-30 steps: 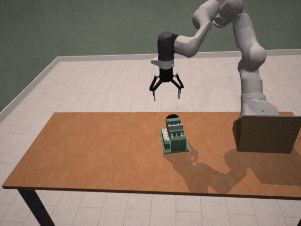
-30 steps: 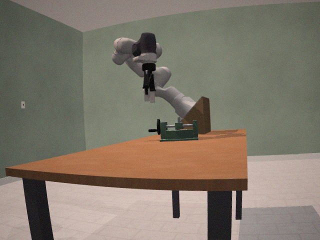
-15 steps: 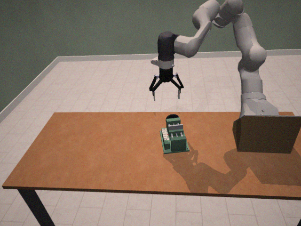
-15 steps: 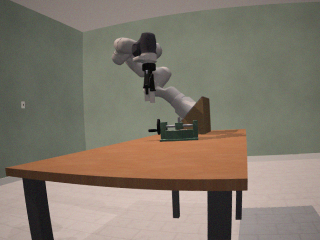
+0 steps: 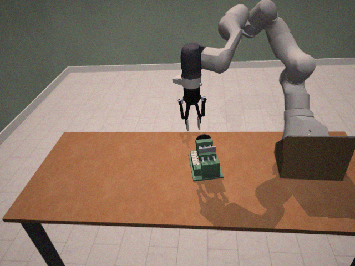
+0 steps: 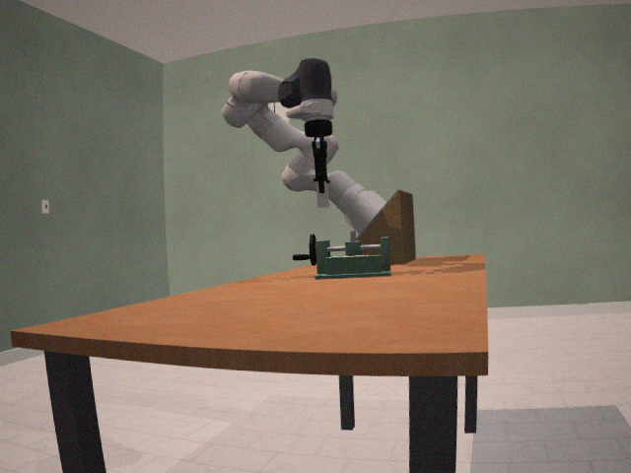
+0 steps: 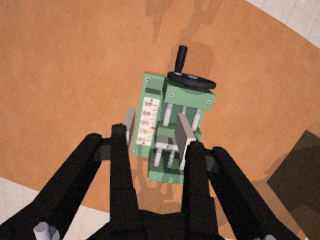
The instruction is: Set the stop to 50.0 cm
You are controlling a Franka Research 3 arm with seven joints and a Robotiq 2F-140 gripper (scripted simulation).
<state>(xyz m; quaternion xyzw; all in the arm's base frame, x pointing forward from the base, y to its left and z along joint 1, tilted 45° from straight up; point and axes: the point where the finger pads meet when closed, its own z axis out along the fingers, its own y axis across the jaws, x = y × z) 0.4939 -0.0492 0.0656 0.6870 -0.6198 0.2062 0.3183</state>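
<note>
Now: hand 160 mm above the black handwheel, 60 mm to the left of it and 30 mm past it. Round my hand: sliding stop block: 130 mm below, 70 mm to the left, 50 mm behind.
</note>
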